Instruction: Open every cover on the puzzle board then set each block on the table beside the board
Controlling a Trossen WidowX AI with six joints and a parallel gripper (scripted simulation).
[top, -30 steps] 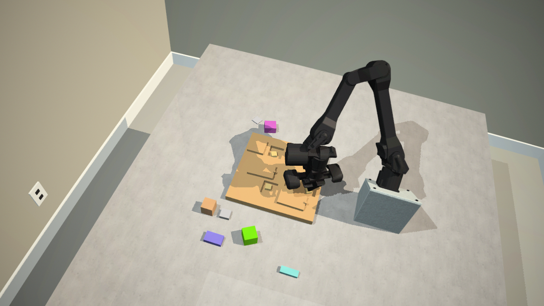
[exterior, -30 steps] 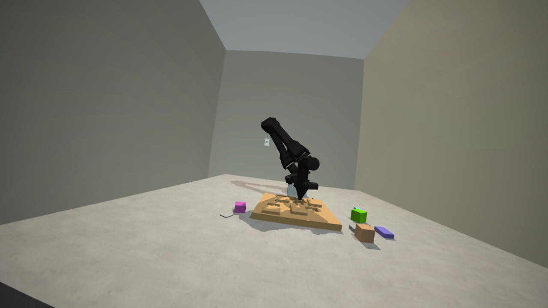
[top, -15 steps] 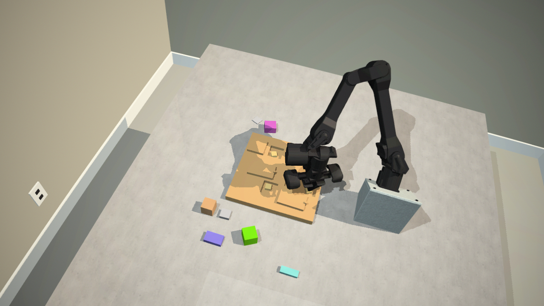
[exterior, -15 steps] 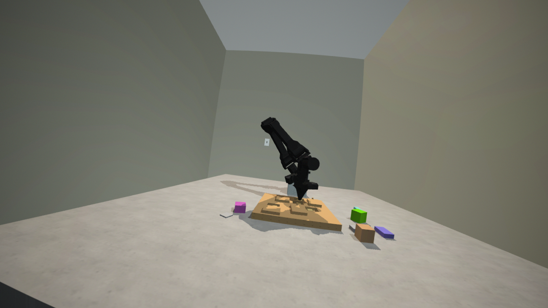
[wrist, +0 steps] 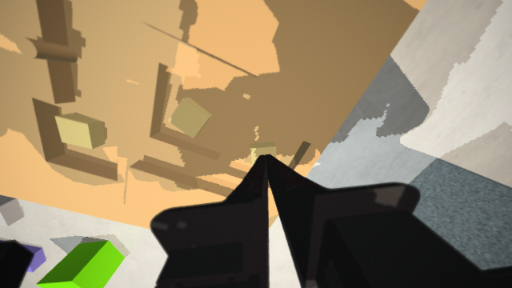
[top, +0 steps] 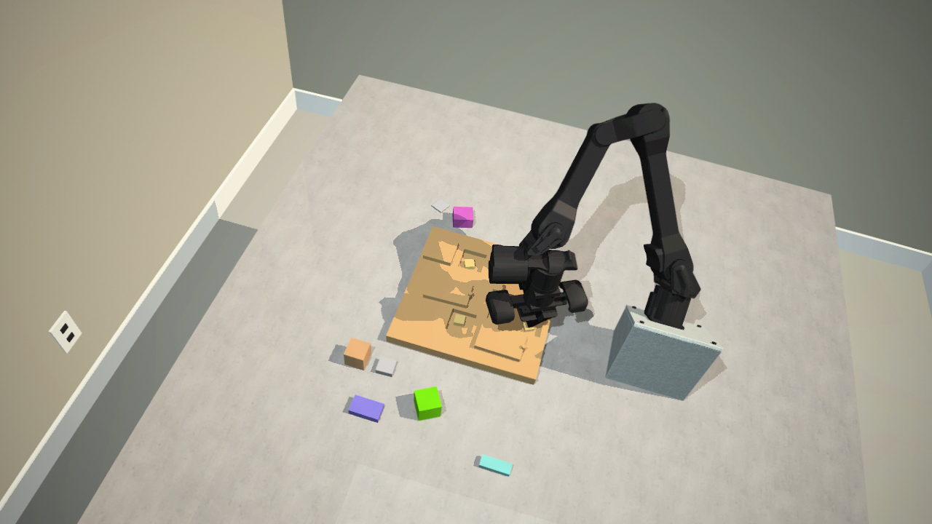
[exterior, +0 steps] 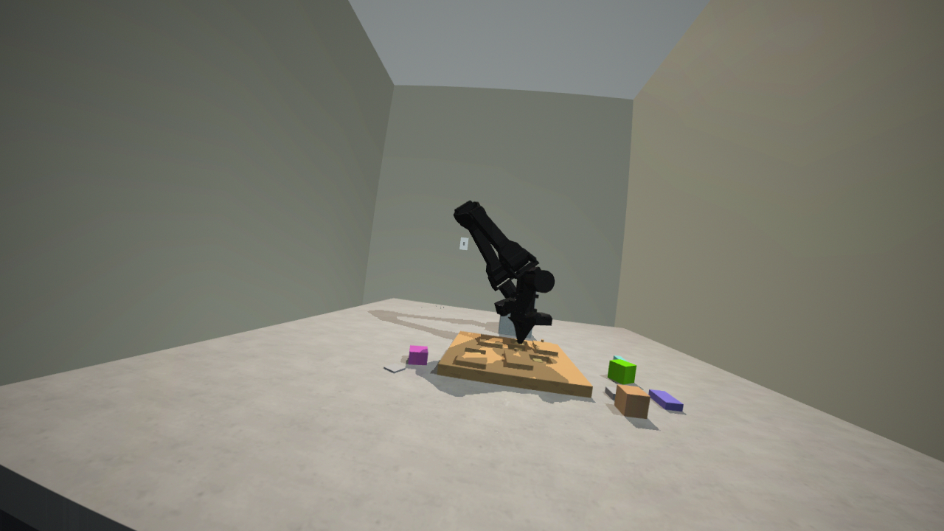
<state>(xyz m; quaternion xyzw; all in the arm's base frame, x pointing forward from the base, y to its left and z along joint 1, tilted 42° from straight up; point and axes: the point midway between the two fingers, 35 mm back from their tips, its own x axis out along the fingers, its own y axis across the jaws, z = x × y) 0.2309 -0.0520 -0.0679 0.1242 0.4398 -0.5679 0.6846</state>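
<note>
Right now the green block is 15 cm ahead of my gripper tip and 22 cm to the left of it. The rest, counted from my gripper tip: magenta block 20 cm ahead, 24 cm to the right, 1 cm below; then grey block 24 cm ahead, 16 cm to the left, 1 cm below; then cyan block 29 cm to the left, 1 cm below.
</note>
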